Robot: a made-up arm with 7 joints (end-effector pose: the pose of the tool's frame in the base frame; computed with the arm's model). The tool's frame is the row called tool. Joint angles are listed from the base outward.
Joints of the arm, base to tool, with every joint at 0 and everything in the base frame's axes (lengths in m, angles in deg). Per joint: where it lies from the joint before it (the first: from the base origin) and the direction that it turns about. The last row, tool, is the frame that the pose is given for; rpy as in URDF.
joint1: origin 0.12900 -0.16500 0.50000 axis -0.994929 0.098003 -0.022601
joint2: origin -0.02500 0.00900 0.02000 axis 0 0 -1
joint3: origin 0.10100 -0.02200 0.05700 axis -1 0 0
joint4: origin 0.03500 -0.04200 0.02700 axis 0 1 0
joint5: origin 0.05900 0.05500 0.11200 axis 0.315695 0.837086 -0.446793
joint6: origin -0.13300 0.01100 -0.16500 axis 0 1 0
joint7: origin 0.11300 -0.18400 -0.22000 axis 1 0 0
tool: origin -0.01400 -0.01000 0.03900 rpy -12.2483 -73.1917 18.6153
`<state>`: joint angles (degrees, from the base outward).
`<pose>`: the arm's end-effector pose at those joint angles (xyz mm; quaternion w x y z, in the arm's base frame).
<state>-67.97 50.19 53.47 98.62 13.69 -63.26 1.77</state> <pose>20.2 -380.7 437.2 0.9711 0.0684 0.0995 -0.2061</pose>
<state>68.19 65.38 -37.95 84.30 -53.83 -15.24 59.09</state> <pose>169.5 -508.3 484.1 0.6027 0.1904 -0.7605 -0.1489</pose>
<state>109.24 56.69 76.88 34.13 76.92 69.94 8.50</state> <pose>411.8 -246.1 203.9 0.0592 0.2402 0.4932 0.8340</pose>
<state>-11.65 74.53 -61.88 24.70 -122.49 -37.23 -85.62</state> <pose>83.3 -741.3 629.0 0.1959 0.8870 0.2773 0.3131</pose>
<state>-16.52 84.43 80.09 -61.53 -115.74 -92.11 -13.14</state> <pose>317.2 -117.4 684.7 0.3080 -0.4608 0.5127 -0.6557</pose>
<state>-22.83 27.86 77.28 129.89 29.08 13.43 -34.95</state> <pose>310.4 -63.6 760.7 0.5091 -0.0420 0.8098 -0.2886</pose>
